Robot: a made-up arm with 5 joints.
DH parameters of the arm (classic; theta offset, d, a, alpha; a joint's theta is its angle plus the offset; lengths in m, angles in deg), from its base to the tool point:
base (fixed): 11.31 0 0.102 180
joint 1: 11.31 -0.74 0 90
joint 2: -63.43 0 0.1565 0
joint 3: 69.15 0 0.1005 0
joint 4: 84.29 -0.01 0 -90
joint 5: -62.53 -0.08 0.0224 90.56
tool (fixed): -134.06 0.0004 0 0
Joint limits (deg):
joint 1: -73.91..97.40
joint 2: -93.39..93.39
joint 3: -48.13..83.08
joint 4: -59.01..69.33
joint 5: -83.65..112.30
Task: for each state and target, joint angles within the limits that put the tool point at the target. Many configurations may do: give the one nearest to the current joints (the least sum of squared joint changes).
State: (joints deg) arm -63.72 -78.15 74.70 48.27 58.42
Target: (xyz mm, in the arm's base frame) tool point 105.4 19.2 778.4
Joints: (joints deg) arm -62.49 -92.35 63.84 64.53 51.03
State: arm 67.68 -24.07 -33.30 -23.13 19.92
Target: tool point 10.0 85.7 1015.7
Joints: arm 33.92 -79.33 -7.15 -17.74 23.95
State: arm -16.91 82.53 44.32 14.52 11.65
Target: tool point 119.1 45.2 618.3
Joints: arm -36.24 62.78 55.30 23.90 5.35
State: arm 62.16 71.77 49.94 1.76 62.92
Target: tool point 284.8 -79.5 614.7
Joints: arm 26.06 45.61 20.16 -11.67 58.95
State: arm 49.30 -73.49 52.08 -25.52 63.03
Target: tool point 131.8 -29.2 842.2
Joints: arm 47.90 -79.76 74.24 -16.19 62.04
